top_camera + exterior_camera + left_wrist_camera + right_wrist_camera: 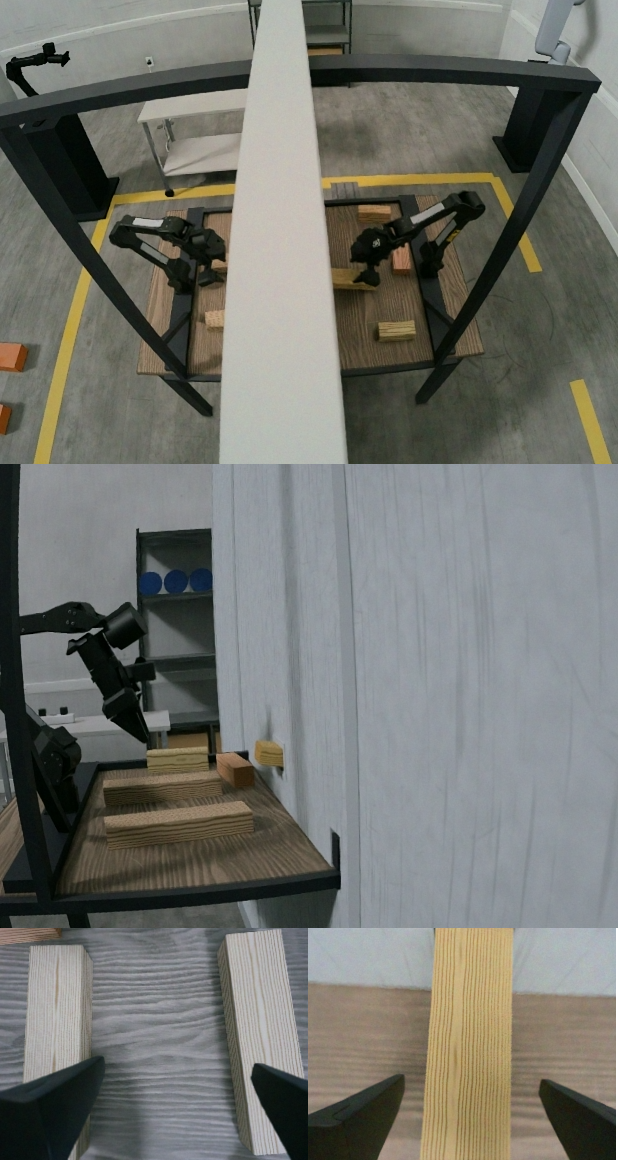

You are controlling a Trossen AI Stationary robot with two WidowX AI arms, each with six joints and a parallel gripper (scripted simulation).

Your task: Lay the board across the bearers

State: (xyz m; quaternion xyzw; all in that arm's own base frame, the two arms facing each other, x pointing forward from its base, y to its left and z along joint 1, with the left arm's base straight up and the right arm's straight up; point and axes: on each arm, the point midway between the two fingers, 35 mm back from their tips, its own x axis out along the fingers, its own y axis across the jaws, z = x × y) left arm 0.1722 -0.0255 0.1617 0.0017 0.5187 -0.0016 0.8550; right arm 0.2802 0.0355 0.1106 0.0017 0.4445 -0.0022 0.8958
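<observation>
The long yellow board is 9 cm to the left of my right hand and 5 cm below it.
The long yellow board is 38 cm to the right of my left hand and 10 cm below it.
</observation>
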